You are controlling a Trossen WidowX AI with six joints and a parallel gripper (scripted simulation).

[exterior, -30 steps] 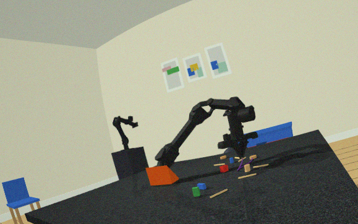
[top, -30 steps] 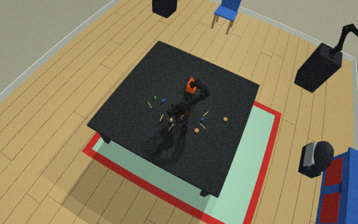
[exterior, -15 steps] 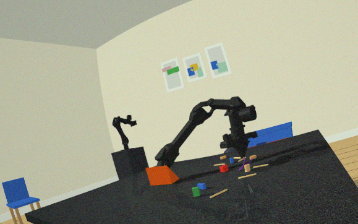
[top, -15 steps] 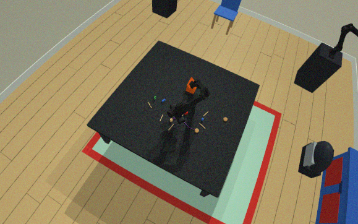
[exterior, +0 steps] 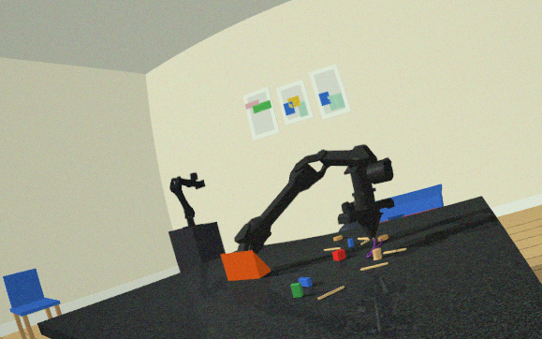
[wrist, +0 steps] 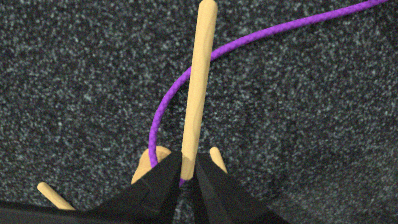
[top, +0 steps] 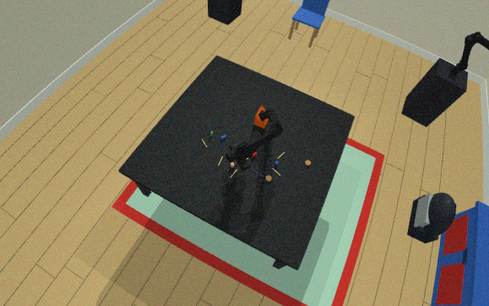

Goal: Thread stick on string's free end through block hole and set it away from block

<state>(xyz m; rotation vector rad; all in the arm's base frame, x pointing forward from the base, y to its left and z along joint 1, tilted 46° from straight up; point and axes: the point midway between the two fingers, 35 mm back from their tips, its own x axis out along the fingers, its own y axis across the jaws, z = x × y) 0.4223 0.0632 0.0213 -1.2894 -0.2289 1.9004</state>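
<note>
The tan wooden block is 4 cm below my gripper tip, 3 cm to the right of it and 2 cm ahead of it. The rest, counted from my gripper tip: green cylinder (29 cm to the right, 11 cm behind, 4 cm below); red block (14 cm behind, 4 cm to the left, 4 cm below).
</note>
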